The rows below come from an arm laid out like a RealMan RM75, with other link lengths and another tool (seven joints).
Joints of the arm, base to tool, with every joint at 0 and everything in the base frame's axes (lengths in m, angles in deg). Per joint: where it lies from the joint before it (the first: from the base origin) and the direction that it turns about. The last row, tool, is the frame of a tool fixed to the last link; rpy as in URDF.
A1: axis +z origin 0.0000 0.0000 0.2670
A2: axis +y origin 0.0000 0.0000 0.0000
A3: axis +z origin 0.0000 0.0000 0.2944
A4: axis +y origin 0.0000 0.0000 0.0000
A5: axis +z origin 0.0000 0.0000 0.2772
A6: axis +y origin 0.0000 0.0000 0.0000
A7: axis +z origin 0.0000 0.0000 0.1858
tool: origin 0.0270 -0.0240 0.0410 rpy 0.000 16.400 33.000
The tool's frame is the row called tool.
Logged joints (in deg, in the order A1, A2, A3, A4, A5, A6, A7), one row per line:
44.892 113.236 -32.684 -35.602 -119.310 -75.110 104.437
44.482 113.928 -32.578 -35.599 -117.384 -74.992 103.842
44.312 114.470 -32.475 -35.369 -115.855 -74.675 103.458
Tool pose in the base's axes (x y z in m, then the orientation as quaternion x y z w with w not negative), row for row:
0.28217 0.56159 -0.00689 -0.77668 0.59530 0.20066 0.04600
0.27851 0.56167 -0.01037 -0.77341 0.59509 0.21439 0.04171
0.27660 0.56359 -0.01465 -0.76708 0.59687 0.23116 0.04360
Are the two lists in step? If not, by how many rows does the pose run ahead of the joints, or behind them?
The pose runs 1 row ahead of the joints: the pose in row i belongs to the joints in row i + 1.
